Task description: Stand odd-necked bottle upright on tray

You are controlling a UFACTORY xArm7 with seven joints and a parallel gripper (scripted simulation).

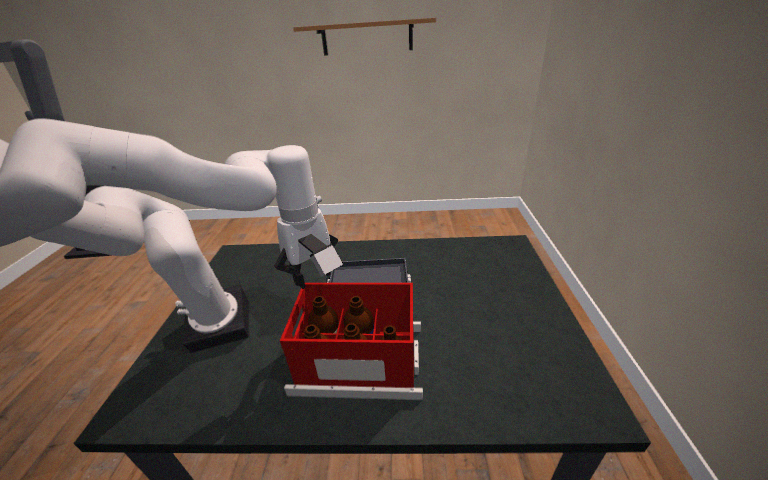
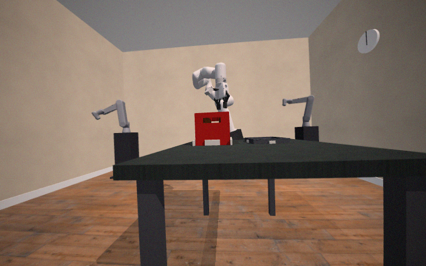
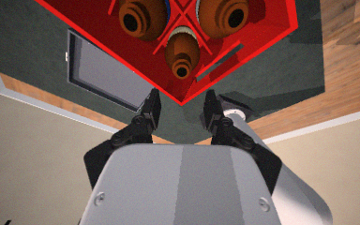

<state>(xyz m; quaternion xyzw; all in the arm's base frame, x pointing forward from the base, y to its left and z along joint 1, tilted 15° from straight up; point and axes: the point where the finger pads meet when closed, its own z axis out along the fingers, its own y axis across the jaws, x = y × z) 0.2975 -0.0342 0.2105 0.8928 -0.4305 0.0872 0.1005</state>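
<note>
The crate lies 8 cm ahead of my hand, 6 cm to the right of it and 16 cm below it. The rest, counted from my hand: tray: 11 cm ahead, 24 cm to the left, 23 cm below.
</note>
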